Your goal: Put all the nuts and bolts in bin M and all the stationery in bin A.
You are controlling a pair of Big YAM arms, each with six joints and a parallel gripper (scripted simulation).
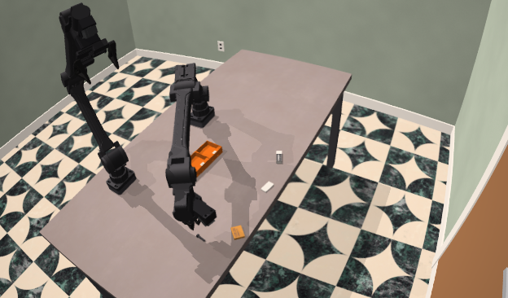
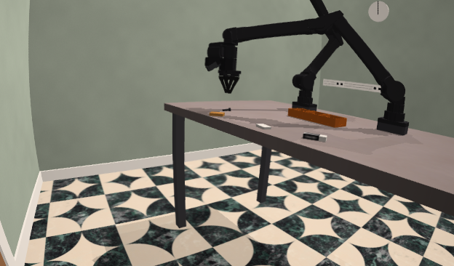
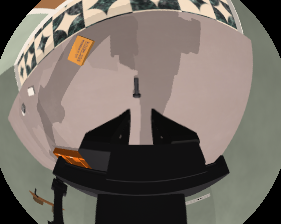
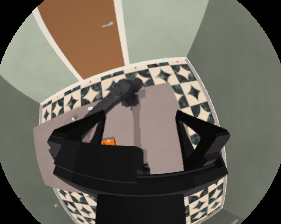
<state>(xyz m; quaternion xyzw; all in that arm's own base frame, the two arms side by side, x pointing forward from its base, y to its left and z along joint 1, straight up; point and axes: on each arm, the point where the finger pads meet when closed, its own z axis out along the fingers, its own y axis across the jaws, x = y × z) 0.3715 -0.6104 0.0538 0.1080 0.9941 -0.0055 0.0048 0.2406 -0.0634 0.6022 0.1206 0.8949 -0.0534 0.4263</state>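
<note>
Right now the black bolt is 10 mm to the left of my left hand and 80 mm below it. The rest, counted from my left hand: orange notepad 100 mm ahead, 100 mm to the left, 80 mm below; brass nut 260 mm behind, 180 mm to the left, 70 mm below; white eraser 50 mm ahead, 340 mm to the left, 80 mm below.
</note>
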